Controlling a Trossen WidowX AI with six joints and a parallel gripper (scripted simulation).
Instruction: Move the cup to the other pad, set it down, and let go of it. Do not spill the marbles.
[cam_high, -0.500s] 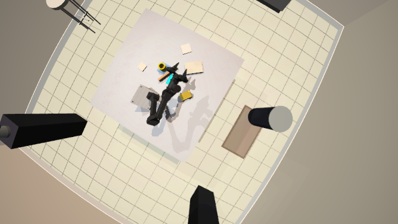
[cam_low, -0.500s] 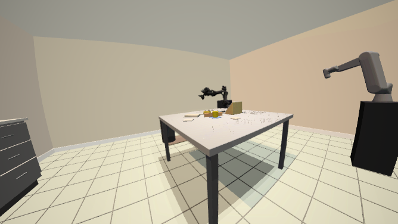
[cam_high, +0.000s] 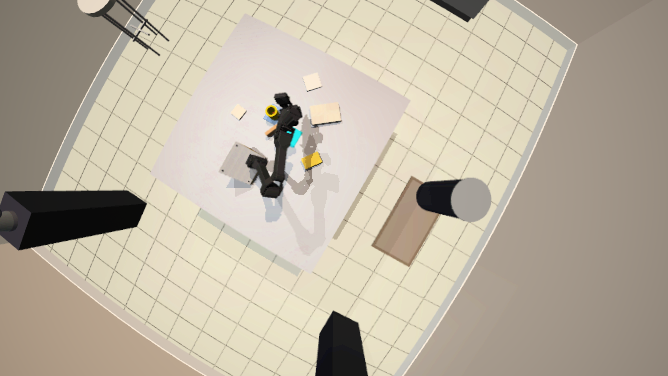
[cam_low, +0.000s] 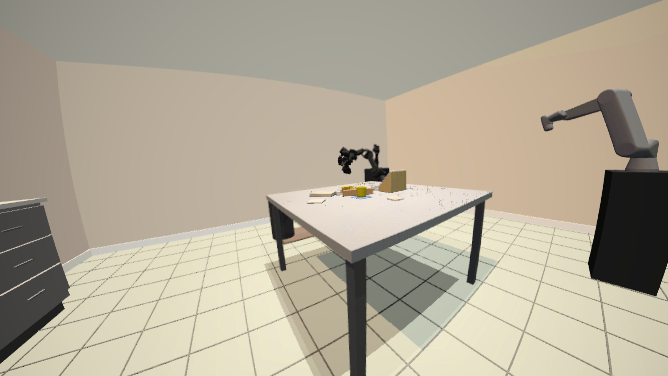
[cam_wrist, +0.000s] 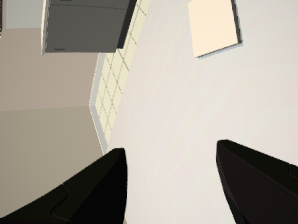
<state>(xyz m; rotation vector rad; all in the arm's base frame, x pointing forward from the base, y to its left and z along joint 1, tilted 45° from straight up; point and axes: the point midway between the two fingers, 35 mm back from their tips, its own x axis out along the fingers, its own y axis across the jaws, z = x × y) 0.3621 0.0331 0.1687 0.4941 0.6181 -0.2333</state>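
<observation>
My gripper tip is 18 cm above the yellow cup, 13 cm to the right of it and 7 cm past it. From my gripper tip the other things lie so: red marble: 20 cm below, 14 cm to the left, 6 cm behind; cyan pad: 22 cm below, 14 cm behind, 2 cm to the right; pale blue pad: 22 cm below, 13 cm to the left, 6 cm behind.
</observation>
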